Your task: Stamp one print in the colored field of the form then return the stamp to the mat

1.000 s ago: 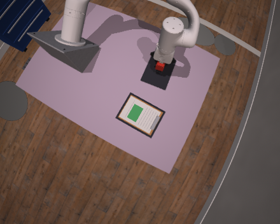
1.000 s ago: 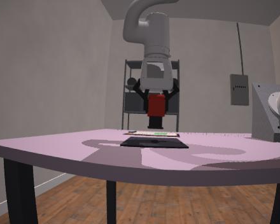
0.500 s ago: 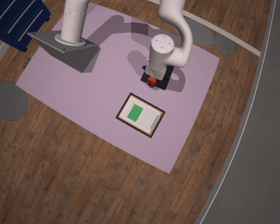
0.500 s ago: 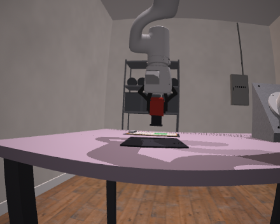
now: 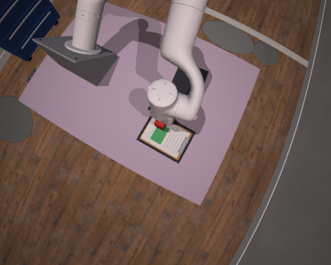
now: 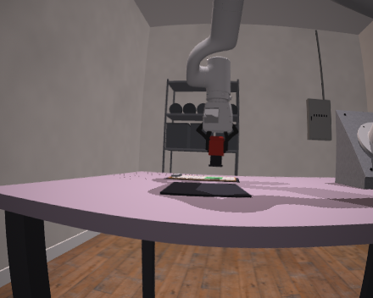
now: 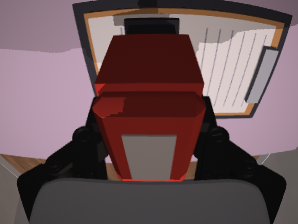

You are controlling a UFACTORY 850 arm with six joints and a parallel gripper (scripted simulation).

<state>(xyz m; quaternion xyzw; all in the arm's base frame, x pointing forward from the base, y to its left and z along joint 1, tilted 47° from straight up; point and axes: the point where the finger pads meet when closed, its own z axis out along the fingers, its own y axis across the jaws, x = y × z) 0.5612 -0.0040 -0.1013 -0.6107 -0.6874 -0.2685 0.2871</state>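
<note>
Now: hand 60 mm short of the form, 40 mm to the left of it and 110 mm above it. The rest, counted from my hand: dark mat (20 mm behind, 270 mm to the left, 110 mm below); red stamp (20 mm below).
</note>
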